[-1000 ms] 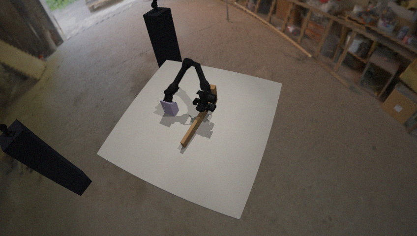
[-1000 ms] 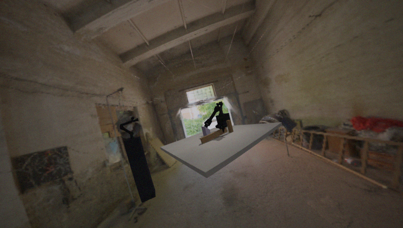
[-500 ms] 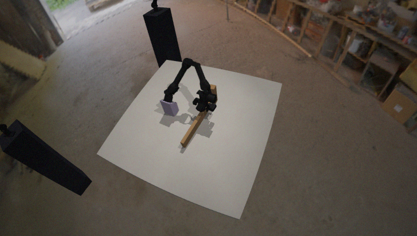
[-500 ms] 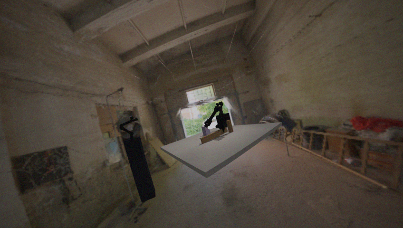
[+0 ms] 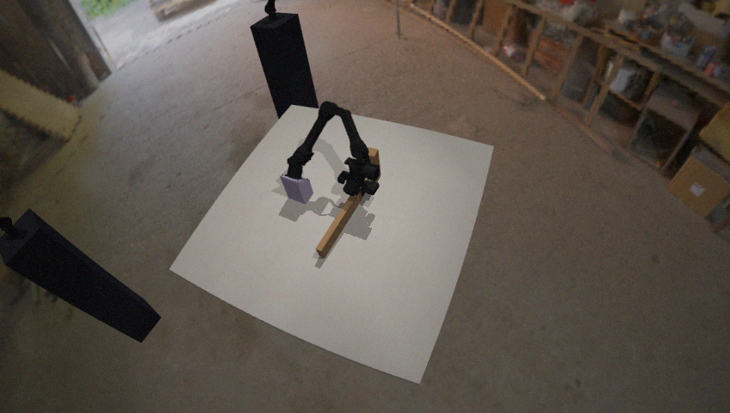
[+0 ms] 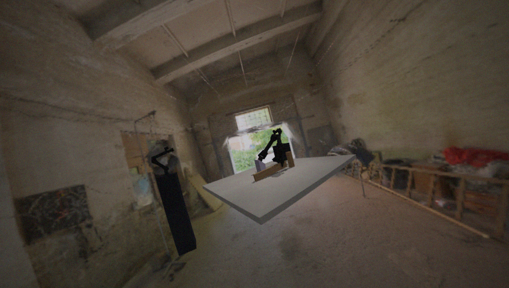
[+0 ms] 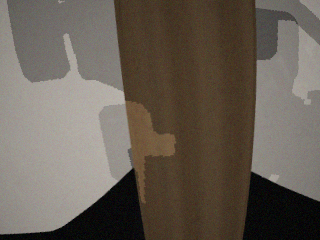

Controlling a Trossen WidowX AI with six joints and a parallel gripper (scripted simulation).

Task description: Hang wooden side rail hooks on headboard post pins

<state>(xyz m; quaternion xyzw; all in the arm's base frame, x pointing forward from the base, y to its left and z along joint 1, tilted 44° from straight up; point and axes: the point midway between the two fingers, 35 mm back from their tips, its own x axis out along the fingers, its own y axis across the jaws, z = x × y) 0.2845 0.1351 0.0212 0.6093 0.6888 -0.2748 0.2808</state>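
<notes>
My gripper tip is now 150 mm to the right of the headboard post, 40 mm below it and 20 mm past it.
</notes>
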